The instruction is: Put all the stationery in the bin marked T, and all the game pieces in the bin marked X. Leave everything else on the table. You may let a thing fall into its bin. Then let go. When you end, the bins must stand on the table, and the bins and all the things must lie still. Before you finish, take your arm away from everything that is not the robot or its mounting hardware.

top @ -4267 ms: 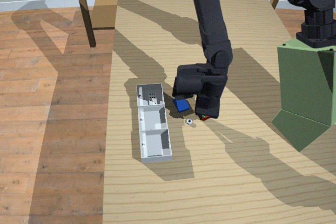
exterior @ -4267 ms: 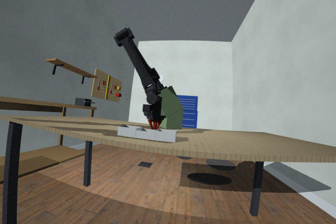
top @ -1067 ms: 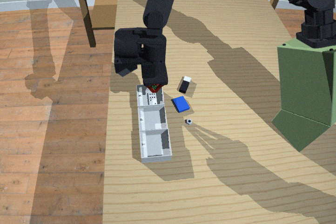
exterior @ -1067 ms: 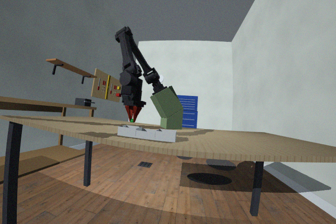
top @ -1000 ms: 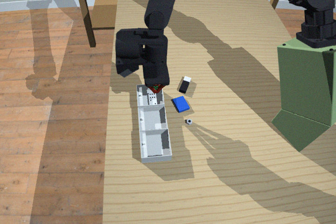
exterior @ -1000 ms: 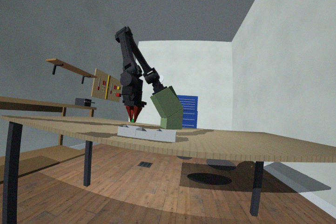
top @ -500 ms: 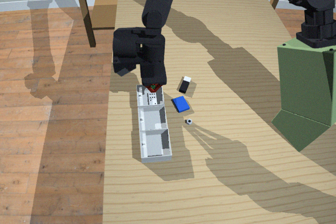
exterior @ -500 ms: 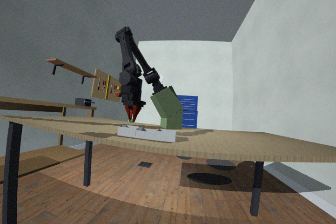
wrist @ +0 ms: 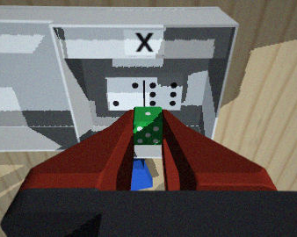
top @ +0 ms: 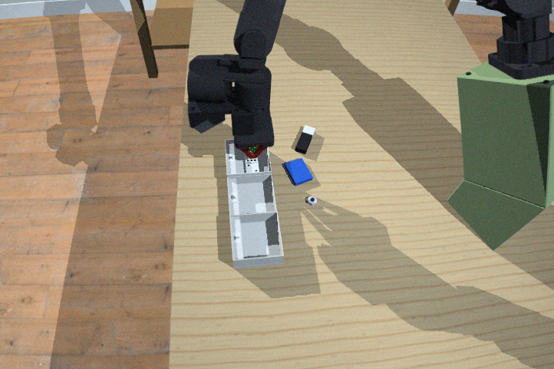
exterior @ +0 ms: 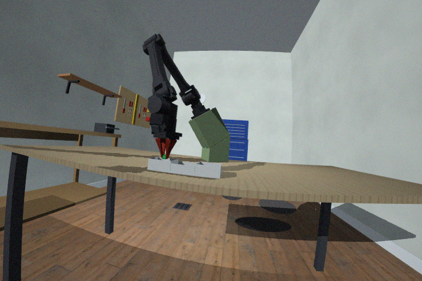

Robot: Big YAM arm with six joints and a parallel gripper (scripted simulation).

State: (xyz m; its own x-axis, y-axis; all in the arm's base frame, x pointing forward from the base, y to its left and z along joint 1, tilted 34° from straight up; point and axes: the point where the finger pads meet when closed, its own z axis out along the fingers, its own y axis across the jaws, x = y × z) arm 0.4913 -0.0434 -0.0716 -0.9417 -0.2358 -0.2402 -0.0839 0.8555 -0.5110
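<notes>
Right now the white domino is 40 mm below my hand. The rest, counted from my hand: grey bin tray 90 mm to the left, 30 mm below; then flat blue block 90 mm behind, 40 mm below, 20 mm to the left; then green die right at my hand.
</notes>
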